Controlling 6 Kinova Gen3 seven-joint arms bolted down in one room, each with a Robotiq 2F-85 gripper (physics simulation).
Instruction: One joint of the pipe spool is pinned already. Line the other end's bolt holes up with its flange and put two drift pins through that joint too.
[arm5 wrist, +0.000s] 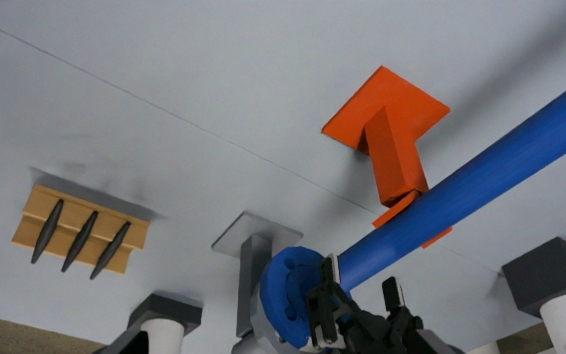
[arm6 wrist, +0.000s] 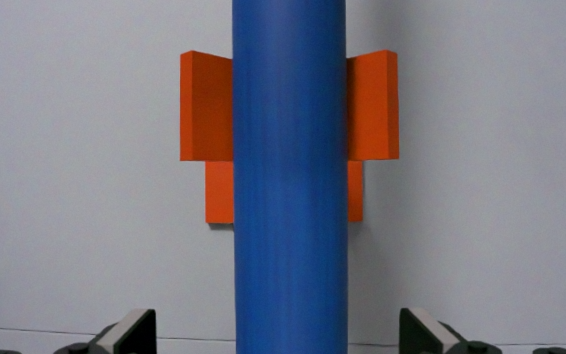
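Observation:
The blue pipe spool (arm5 wrist: 450, 185) (arm6 wrist: 290, 175) runs across both views. In the arm5 wrist view its blue end flange (arm5 wrist: 274, 295) shows dark bolt holes and sits against a grey flange (arm5 wrist: 265, 332), partly hidden; hole alignment cannot be told. Three dark drift pins (arm5 wrist: 47, 231) (arm5 wrist: 80, 241) (arm5 wrist: 110, 250) lie on a tan rack (arm5 wrist: 140, 236). The arm5 gripper (arm5 wrist: 280, 345) is open, its fingertips at the bottom edge. The arm6 gripper (arm6 wrist: 278, 332) is open, fingers apart on either side of the pipe; what looks like it (arm5 wrist: 362, 290) shows beside the blue flange.
An orange stand (arm5 wrist: 395, 150) (arm6 wrist: 372, 107) cradles the pipe. A grey stand (arm5 wrist: 252, 280) carries the grey flange. Two dark blocks (arm5 wrist: 167, 310) (arm5 wrist: 537, 275) with white cylindrical parts stand at the lower left and right. The pinned joint does not show.

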